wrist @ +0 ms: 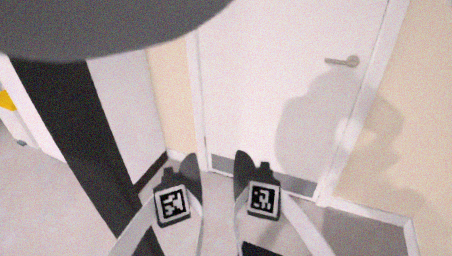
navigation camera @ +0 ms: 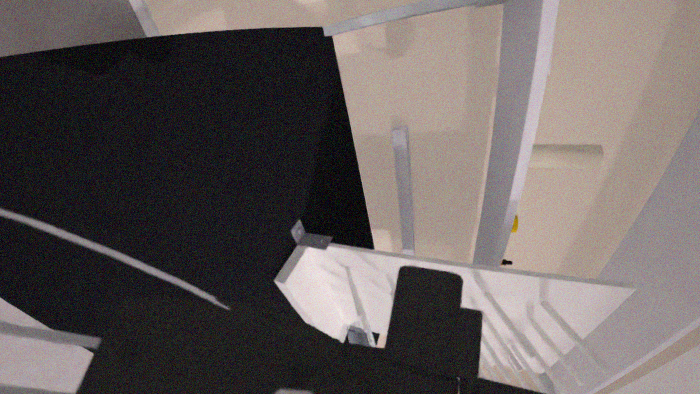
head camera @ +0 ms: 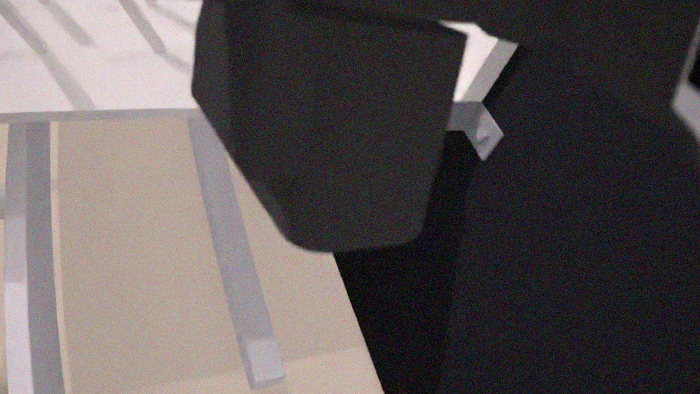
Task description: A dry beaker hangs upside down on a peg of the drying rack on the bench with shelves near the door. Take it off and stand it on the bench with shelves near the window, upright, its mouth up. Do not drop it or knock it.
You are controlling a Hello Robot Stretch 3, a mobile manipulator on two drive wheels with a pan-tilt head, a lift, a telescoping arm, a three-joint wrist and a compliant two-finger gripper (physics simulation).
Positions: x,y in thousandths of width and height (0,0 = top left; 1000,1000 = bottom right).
Labels:
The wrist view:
my gripper: 481,662
white door: 649,354
grey kick plate: 640,717

